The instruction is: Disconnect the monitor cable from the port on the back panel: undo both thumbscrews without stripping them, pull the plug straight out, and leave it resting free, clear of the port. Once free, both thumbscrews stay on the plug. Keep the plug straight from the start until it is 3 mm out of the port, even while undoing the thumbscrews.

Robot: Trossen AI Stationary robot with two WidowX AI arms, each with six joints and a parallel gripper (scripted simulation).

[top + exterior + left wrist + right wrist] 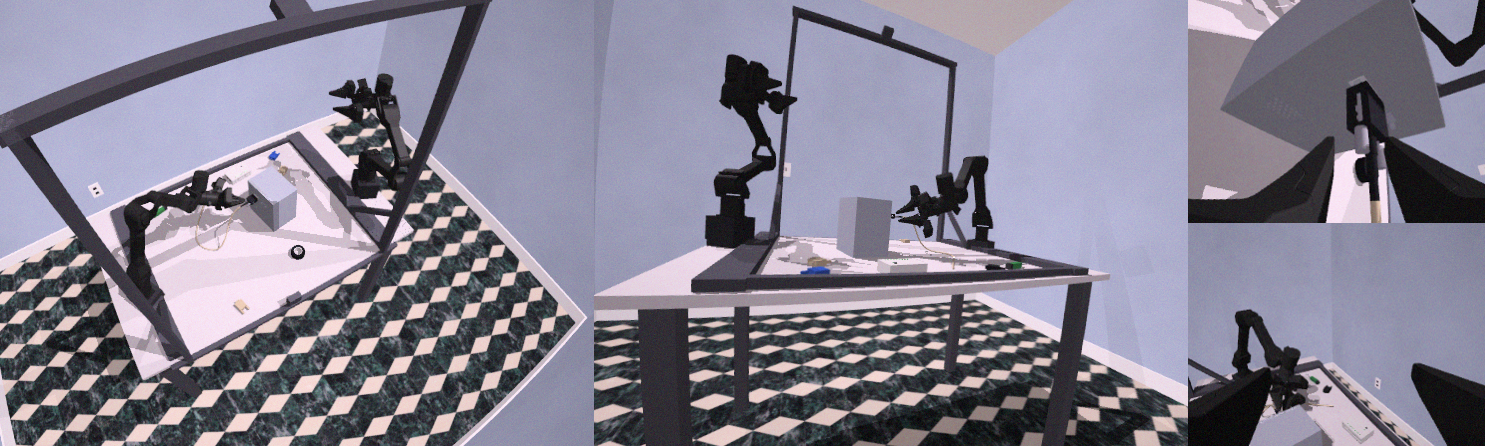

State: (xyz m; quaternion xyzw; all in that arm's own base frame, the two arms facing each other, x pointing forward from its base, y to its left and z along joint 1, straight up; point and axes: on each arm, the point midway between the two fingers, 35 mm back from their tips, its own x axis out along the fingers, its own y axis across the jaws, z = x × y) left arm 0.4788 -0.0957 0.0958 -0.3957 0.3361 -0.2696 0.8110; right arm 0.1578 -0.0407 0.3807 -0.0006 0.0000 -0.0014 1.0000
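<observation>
My left gripper is now 14 cm to the left of the grey box, 5 cm above it and 3 cm past it.
</observation>
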